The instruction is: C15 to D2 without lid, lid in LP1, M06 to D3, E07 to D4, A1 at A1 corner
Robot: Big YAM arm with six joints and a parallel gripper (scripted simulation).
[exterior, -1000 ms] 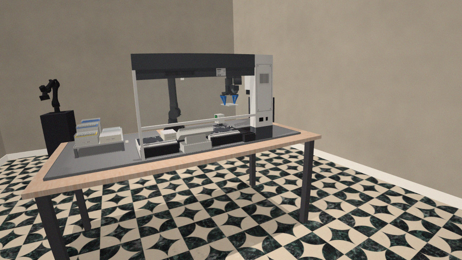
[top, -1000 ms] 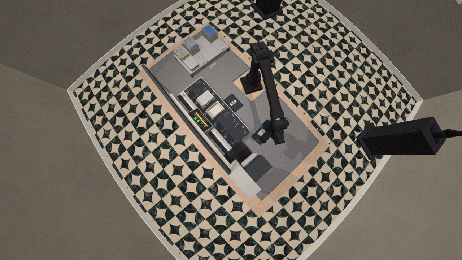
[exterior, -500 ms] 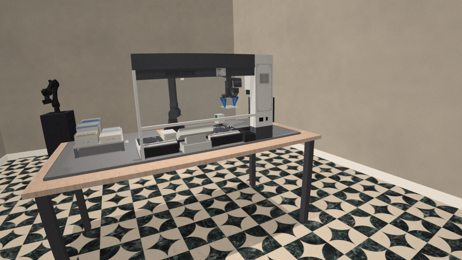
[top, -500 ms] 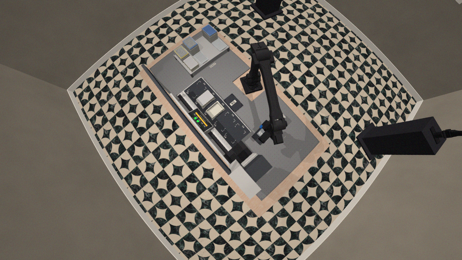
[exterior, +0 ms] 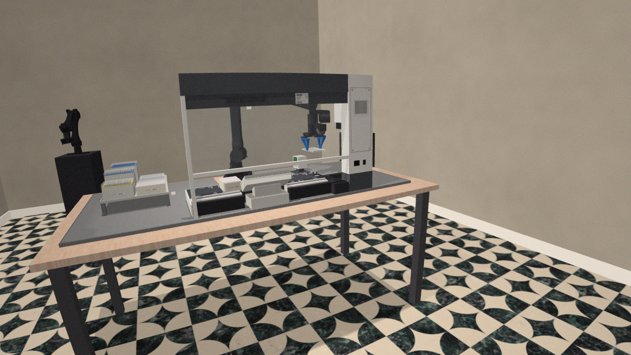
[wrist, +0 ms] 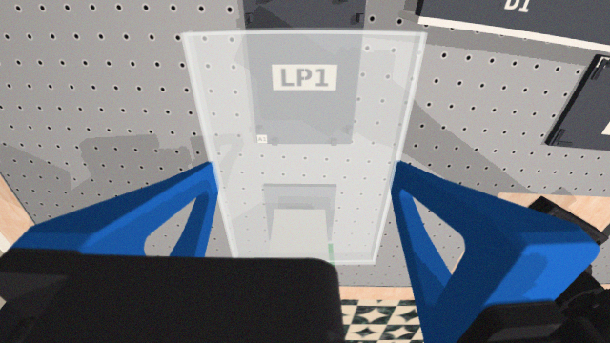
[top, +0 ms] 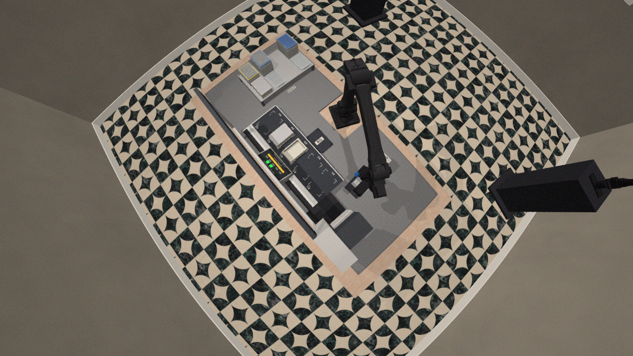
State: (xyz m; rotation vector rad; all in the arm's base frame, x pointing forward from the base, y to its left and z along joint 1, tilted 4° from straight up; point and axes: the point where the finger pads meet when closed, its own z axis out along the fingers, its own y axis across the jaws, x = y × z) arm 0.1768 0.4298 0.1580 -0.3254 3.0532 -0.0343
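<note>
My gripper is now 170 mm above the dark lid park LP1. Also, from my hand: clear plate lid (10 mm below); then tower (310 mm ahead, 120 mm to the left, 100 mm above); then READY key (180 mm behind, 90 mm below, 70 mm to the right).
</note>
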